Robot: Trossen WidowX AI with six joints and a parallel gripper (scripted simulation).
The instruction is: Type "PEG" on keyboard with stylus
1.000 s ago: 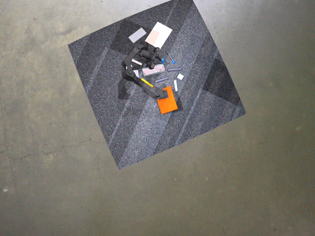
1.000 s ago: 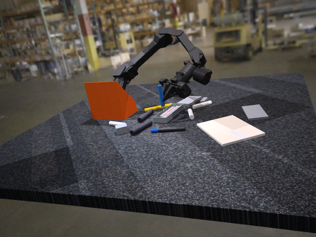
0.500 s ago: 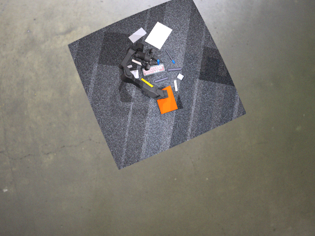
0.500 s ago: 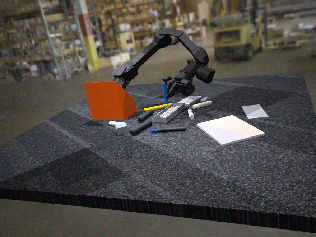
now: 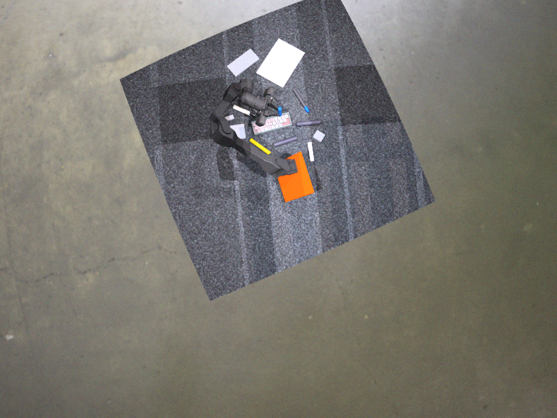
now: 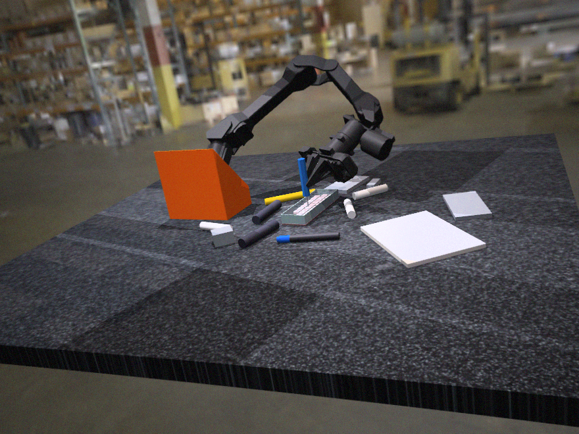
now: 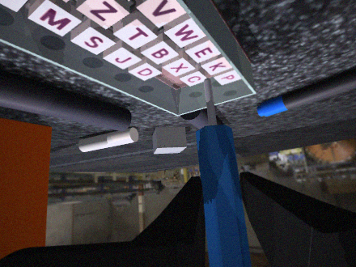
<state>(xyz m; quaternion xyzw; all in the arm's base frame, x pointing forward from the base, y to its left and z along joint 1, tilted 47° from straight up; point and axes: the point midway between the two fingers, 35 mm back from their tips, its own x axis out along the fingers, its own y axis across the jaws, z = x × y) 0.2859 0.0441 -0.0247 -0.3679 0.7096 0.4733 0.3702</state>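
My gripper tip is now 1 cm above the stylus. Also, from my gripper tip: yellow cylinder (13 cm to the left, 13 cm behind, 8 cm below); then blue-capped pen (14 cm to the right, 8 cm below, 4 cm ahead); then small grey block (17 cm to the right, 14 cm behind, 7 cm below).
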